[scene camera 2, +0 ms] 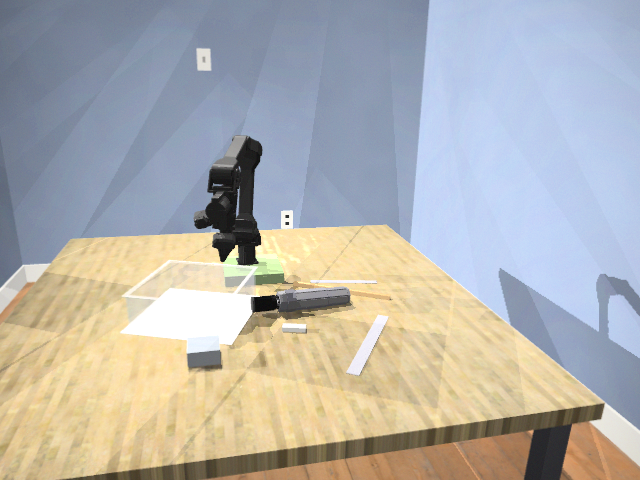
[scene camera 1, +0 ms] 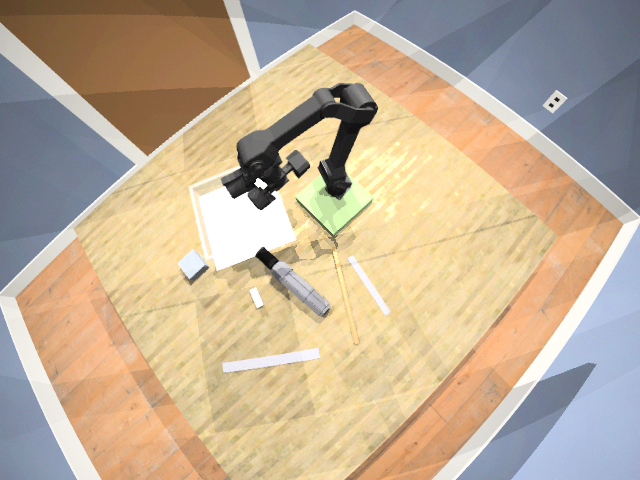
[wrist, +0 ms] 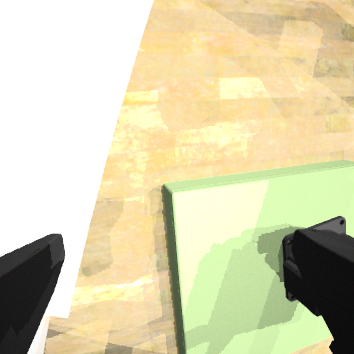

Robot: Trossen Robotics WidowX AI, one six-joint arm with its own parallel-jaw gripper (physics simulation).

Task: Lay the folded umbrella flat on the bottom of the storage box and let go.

Labels:
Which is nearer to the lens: the storage box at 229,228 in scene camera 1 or the folded umbrella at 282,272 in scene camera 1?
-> The folded umbrella.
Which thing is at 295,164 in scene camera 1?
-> My gripper.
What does the storage box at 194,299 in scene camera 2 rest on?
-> The table.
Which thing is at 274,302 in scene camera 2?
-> A folded umbrella.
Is my gripper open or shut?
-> Open.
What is my gripper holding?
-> Nothing.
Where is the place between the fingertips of my gripper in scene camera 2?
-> At 222,253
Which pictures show the storage box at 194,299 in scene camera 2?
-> Scene camera 2, scene camera 1 and the wrist view: all of them.

